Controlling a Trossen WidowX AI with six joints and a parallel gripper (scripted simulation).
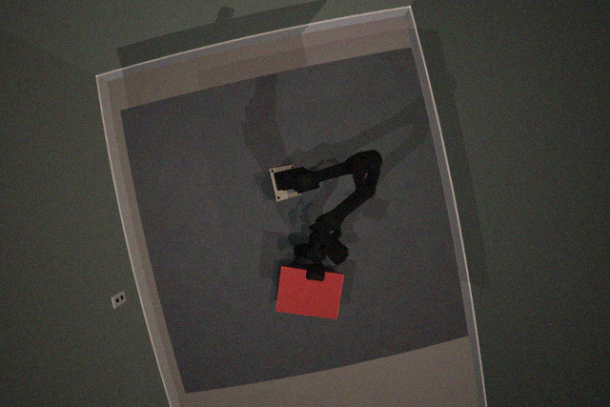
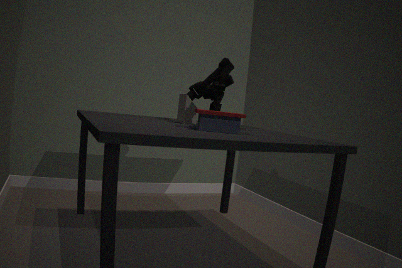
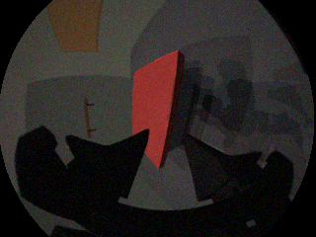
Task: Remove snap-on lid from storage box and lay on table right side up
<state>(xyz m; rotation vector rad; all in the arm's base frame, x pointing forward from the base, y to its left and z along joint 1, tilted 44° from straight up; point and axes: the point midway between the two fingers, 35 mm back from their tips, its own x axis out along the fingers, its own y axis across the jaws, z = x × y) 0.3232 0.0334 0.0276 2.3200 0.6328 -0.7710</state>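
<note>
The lid lies 10 cm ahead of my gripper tip, 4 cm to the right of it and 2 cm below it. From my gripper tip the other things lie so: grey-blue storage box (10 cm ahead, 7 cm below, 4 cm to the right).
</note>
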